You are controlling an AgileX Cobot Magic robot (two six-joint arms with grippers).
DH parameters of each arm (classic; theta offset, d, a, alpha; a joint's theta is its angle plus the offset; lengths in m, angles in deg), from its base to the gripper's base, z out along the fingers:
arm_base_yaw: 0 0.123 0 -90
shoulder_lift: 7.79 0 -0.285 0
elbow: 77.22 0 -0.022 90
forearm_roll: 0 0.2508 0 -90
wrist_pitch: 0 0 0.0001 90
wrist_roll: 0 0.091 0 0
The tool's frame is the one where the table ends.
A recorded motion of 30 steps. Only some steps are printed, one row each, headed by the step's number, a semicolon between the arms.
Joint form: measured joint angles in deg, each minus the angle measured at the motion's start. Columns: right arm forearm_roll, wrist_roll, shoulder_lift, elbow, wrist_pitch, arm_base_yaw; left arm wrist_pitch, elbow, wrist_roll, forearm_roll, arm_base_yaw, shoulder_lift.
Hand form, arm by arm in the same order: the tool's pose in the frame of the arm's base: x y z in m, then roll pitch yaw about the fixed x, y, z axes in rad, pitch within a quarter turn. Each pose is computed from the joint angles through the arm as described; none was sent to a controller.
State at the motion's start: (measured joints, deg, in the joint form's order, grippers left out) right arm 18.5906 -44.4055 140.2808 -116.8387 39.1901 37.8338; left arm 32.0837 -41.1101 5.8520 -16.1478 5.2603 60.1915
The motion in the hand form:
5: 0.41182 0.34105 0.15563 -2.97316 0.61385 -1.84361; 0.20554 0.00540 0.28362 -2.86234 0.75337 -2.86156
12: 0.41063 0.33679 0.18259 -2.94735 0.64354 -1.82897; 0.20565 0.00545 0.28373 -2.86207 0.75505 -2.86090
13: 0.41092 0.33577 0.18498 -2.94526 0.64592 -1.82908; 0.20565 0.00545 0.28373 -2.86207 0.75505 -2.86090
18: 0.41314 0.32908 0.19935 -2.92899 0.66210 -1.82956; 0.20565 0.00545 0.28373 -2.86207 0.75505 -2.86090
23: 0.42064 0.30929 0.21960 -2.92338 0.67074 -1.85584; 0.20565 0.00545 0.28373 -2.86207 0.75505 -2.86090
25: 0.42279 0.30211 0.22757 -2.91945 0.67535 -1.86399; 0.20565 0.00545 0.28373 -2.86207 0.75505 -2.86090
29: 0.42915 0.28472 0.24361 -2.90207 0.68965 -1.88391; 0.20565 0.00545 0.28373 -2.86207 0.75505 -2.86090
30: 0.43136 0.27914 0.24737 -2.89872 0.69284 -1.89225; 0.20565 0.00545 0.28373 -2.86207 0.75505 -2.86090
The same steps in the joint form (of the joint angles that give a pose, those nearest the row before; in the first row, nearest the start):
5: 0.00 0.00 -1.63 0.00 0.92 -0.21; 0.00 0.00 0.00 0.00 0.00 0.00
12: 0.00 0.00 -4.61 0.00 1.88 -0.54; -0.10 0.00 0.00 0.00 0.00 0.00
13: 0.00 0.00 -4.88 0.00 1.99 -0.65; -0.10 0.00 0.00 0.00 0.00 0.00
18: -0.04 0.00 -6.48 0.00 2.42 -1.38; -0.10 0.00 0.00 0.00 0.00 0.00
23: -0.04 0.00 -8.88 0.00 4.38 -3.70; -0.10 0.00 0.00 0.00 0.00 0.00
25: -0.04 0.00 -9.82 0.00 5.04 -4.52; -0.10 0.00 0.00 0.00 0.00 0.00
29: -0.13 0.00 -11.68 0.00 5.81 -6.54; -0.10 0.00 0.00 0.00 0.00 0.00
30: -0.13 0.00 -12.13 0.00 6.03 -7.21; -0.10 0.00 0.00 0.00 0.00 0.00

